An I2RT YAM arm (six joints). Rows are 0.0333 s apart.
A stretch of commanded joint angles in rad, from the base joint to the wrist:
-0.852 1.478 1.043 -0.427 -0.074 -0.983
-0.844 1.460 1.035 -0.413 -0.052 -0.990
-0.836 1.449 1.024 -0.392 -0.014 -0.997
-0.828 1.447 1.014 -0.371 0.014 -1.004
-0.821 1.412 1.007 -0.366 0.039 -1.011
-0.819 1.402 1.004 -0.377 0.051 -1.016
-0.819 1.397 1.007 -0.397 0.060 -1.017
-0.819 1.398 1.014 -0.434 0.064 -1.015
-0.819 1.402 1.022 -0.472 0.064 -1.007
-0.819 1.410 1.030 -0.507 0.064 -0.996
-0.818 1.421 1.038 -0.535 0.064 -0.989
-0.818 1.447 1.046 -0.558 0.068 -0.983
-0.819 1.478 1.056 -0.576 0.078 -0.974
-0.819 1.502 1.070 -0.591 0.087 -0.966
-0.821 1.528 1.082 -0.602 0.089 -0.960
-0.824 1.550 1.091 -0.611 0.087 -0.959
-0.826 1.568 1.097 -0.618 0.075 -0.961
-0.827 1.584 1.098 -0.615 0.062 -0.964
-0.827 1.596 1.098 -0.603 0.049 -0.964
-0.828 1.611 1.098 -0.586 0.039 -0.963
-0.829 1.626 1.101 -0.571 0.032 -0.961
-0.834 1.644 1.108 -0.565 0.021 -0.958
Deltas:
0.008 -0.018 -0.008 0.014 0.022 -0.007
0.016 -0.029 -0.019 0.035 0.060 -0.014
0.024 -0.031 -0.029 0.056 0.088 -0.021
0.031 -0.066 -0.036 0.061 0.113 -0.028
0.033 -0.076 -0.039 0.050 0.125 -0.033
0.033 -0.081 -0.036 0.030 0.134 -0.034
0.033 -0.080 -0.029 -0.007 0.138 -0.032
0.033 -0.076 -0.021 -0.045 0.138 -0.024
0.033 -0.068 -0.013 -0.080 0.138 -0.013
0.034 -0.057 -0.005 -0.108 0.138 -0.006
0.034 -0.031 0.003 -0.131 0.142 0.000
0.033 0.000 0.013 -0.149 0.152 0.009
0.033 0.024 0.027 -0.164 0.161 0.017
0.031 0.050 0.039 -0.175 0.163 0.023
0.028 0.072 0.048 -0.184 0.161 0.024
0.026 0.090 0.054 -0.191 0.149 0.022
0.025 0.106 0.055 -0.188 0.136 0.019
0.025 0.118 0.055 -0.176 0.123 0.019
0.024 0.133 0.055 -0.159 0.113 0.020
0.023 0.148 0.058 -0.144 0.106 0.022
0.018 0.166 0.065 -0.138 0.095 0.025

